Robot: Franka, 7 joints.
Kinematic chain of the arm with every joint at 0, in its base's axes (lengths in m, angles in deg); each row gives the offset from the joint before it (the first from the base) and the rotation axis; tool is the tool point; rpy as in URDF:
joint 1: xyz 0 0 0.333 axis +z
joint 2: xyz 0 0 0 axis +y
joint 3: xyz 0 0 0.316 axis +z
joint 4: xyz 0.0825 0 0 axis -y
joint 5: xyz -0.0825 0 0.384 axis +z
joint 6: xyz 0 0 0 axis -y
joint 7: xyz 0.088 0 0 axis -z
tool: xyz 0 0 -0.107 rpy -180 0 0
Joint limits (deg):
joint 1: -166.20..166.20
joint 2: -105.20..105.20
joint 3: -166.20..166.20
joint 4: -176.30..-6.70
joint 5: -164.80..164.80
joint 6: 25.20..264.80
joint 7: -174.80..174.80
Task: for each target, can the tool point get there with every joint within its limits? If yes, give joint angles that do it. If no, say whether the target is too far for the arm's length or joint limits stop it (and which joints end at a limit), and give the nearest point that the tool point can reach.
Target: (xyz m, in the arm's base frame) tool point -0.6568 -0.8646 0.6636
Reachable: no: too far | nearest point -0.4964 -0.6535 0.5829 | short by 0.277 m
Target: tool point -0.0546 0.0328 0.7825
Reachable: yes | joints 106.90 -71.51 21.50 -143.73 -118.22 48.61 12.57
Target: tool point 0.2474 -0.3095 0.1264
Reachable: yes | joints 40.04 -76.74 -123.72 -138.43 -133.48 170.89 104.10
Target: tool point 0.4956 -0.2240 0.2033
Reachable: yes | joints 81.90 -63.54 -108.95 -125.02 -31.84 137.21 -9.17
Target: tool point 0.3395 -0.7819 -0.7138
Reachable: no: too far | nearest point 0.2274 -0.5236 -0.2762 | short by 0.520 m
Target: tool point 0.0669 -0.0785 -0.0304
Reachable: yes | joints -97.23 57.55 15.40 -157.38 -65.97 132.48 79.28
